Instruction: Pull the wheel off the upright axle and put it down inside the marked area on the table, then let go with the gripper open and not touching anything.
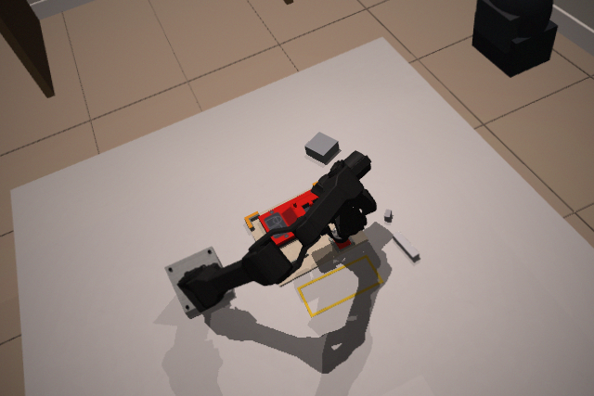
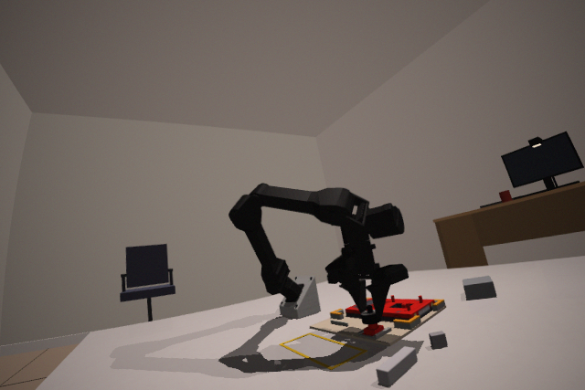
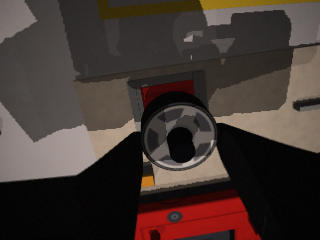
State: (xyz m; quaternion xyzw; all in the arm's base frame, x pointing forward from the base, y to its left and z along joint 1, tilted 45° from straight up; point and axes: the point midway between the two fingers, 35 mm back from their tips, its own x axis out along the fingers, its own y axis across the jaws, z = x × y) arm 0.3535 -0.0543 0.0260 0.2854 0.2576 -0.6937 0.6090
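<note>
Right now the wheel is right at my gripper tip. Round my gripper tip: long grey block 120 mm ahead, 100 mm to the right, 30 mm below; then grey box 120 mm ahead, 300 mm to the left, 20 mm below.
</note>
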